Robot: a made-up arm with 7 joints.
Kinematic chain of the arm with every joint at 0, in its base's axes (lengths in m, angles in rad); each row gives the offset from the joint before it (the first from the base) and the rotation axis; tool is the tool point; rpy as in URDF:
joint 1: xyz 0 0 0.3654 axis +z
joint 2: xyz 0 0 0 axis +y
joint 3: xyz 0 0 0.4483 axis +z
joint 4: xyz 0.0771 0 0 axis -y
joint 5: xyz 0.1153 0 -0.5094 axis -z
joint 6: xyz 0 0 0 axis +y
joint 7: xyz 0.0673 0 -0.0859 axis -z
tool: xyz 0 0 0 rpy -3.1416 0 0
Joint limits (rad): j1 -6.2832..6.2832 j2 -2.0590..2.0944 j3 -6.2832..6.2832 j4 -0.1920..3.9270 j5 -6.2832..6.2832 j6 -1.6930..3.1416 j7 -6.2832..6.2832
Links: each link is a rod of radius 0.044 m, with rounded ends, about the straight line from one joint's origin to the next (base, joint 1, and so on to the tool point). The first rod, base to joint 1, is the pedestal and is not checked.
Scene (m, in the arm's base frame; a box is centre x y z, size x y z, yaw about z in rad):
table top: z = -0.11
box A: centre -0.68 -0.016 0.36 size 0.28 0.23 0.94 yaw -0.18
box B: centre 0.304 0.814 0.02 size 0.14 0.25 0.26 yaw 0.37
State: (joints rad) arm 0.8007 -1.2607 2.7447 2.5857 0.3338 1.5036 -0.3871
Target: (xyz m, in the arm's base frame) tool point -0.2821 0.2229 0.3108
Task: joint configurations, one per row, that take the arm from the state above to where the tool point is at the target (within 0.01 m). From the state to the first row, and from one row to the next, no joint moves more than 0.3 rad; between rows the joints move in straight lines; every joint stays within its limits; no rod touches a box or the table.
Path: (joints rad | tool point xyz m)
1: 0.8246 -1.1665 2.7462 2.3108 0.2261 1.4823 -0.3424 | -0.7883 -0.6029 0.2915
2: 0.8485 -1.0722 2.7477 2.0359 0.1185 1.4611 -0.2976 | -0.7656 -0.5430 0.2451
3: 0.8725 -0.9780 2.7493 1.7610 0.0108 1.4398 -0.2529 | -0.7220 -0.4770 0.2035
4: 0.8964 -0.8838 2.7508 1.4860 -0.0968 1.4185 -0.2081 | -0.6591 -0.4067 0.1690
5: 0.9203 -0.7895 2.7523 1.2111 -0.2045 1.3973 -0.1634 | -0.5790 -0.3338 0.1438
6: 0.9442 -0.6953 2.7538 0.9362 -0.3122 1.3760 -0.1186 | -0.4845 -0.2594 0.1296
7: 0.9681 -0.6011 2.7554 0.6613 -0.4198 1.3548 -0.0739 | -0.3791 -0.1840 0.1283
8: 0.9380 -0.7490 2.4976 0.6335 -0.3093 1.5189 -0.1522 | -0.3848 -0.0331 0.1315
9: 0.9079 -0.8970 2.2398 0.6056 -0.1987 1.6830 -0.2305 | -0.3610 0.0910 0.1709
10: 0.8779 -1.0449 1.9820 0.5778 -0.0881 1.8471 -0.3088 | -0.3226 0.1770 0.2350
11: 0.8478 -1.1929 1.7243 0.5500 0.0224 2.0111 -0.3871 | -0.2821 0.2229 0.3108

